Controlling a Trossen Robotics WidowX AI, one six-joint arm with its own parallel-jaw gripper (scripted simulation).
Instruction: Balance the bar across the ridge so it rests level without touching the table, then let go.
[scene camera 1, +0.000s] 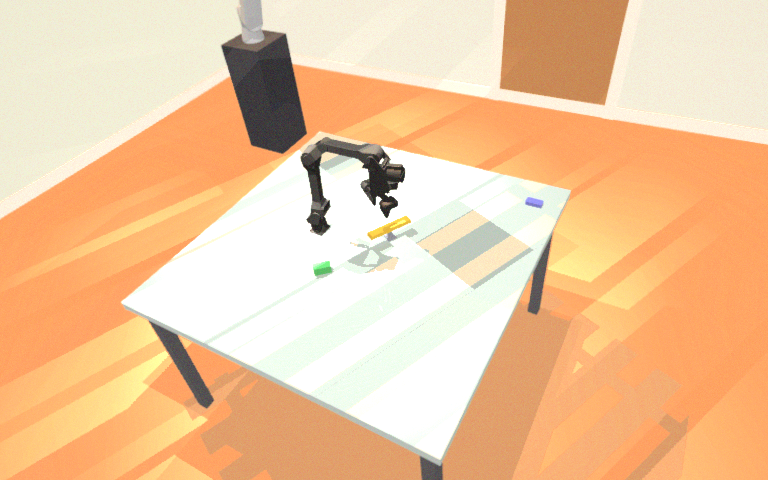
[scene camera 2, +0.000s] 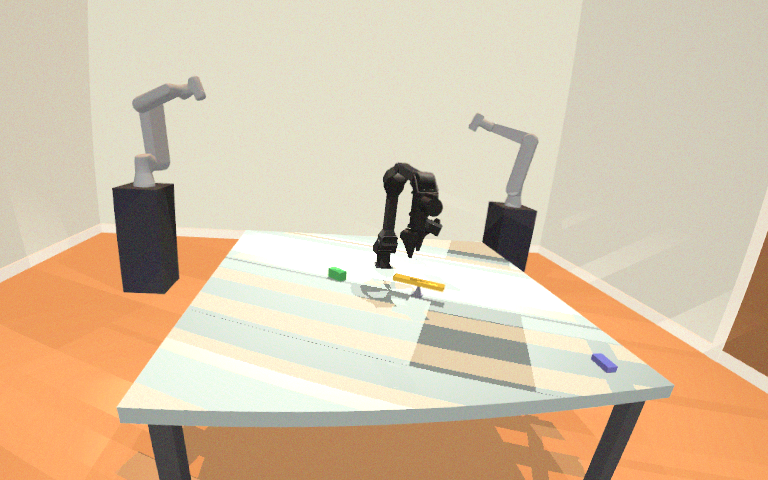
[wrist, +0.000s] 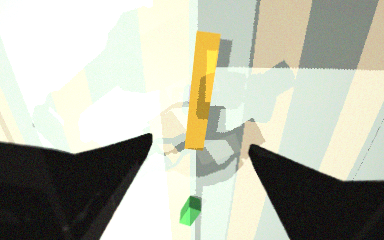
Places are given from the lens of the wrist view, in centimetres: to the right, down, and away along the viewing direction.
my gripper (wrist: 201, 143): 1, 2, 11
yellow bar (wrist: 207, 44): 2, -10, 16
